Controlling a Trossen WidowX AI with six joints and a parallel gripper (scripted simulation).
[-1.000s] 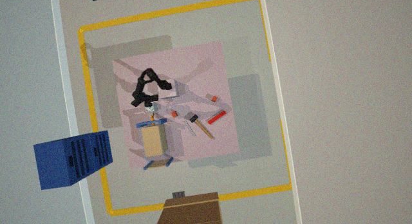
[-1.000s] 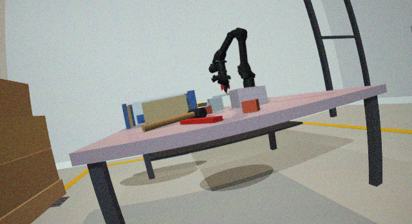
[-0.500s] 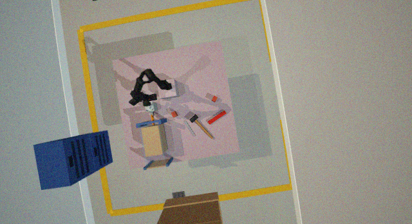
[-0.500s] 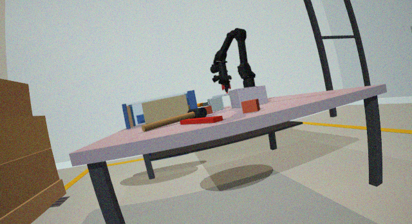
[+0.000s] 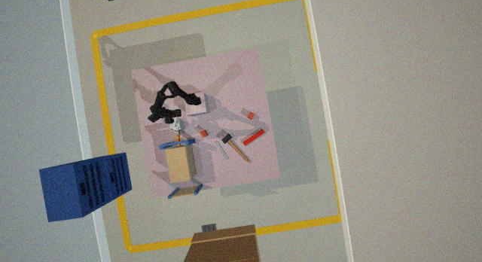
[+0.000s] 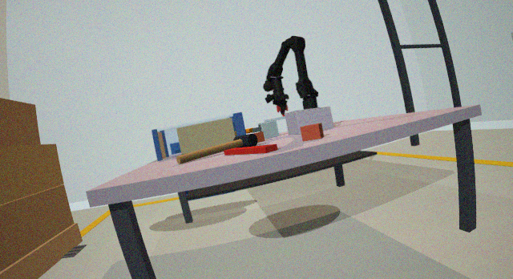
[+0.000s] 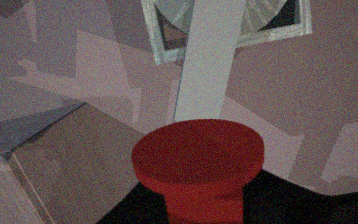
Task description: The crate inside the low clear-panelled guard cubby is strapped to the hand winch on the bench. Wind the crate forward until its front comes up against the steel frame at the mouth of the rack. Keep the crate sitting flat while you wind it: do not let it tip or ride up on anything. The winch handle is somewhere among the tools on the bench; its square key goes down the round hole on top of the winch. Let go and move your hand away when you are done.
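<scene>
Right now the winch handle is 3 cm ahead of my gripper tip, 2 cm to the right of it and 1 cm below it. The rest, counted from my gripper tip: grey winch (8 cm below, 7 cm ahead, 5 cm to the right); then blue steel frame (25 cm ahead, 6 cm to the right, 1 cm below); then red knob (2 cm above).
</scene>
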